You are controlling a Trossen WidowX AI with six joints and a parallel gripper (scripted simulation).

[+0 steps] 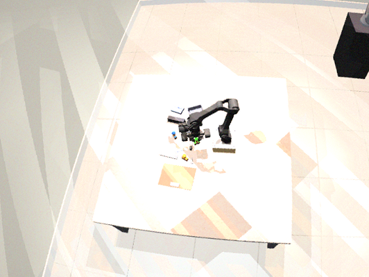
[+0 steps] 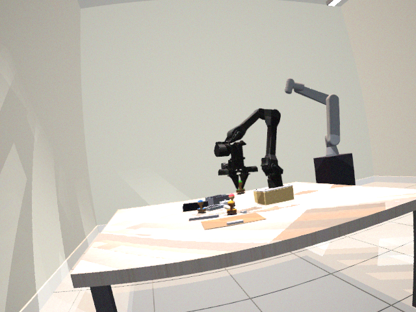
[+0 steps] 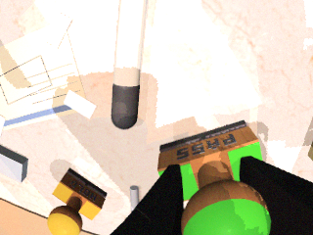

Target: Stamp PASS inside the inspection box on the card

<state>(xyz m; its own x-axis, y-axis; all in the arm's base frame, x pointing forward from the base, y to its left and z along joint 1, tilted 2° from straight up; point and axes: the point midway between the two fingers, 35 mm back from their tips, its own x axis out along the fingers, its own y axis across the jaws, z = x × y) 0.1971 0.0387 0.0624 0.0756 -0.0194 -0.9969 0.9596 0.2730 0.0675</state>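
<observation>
Right now my gripper tip is 80 mm above the marker, 50 mm short of it and 20 mm to the left of it. Also, from my gripper tip: green-knobbed stamp (right at my gripper tip); red-knobbed stamp (120 mm to the right, 70 mm below, 10 mm ahead); thin pin (110 mm to the left, 90 mm below, 30 mm ahead).
</observation>
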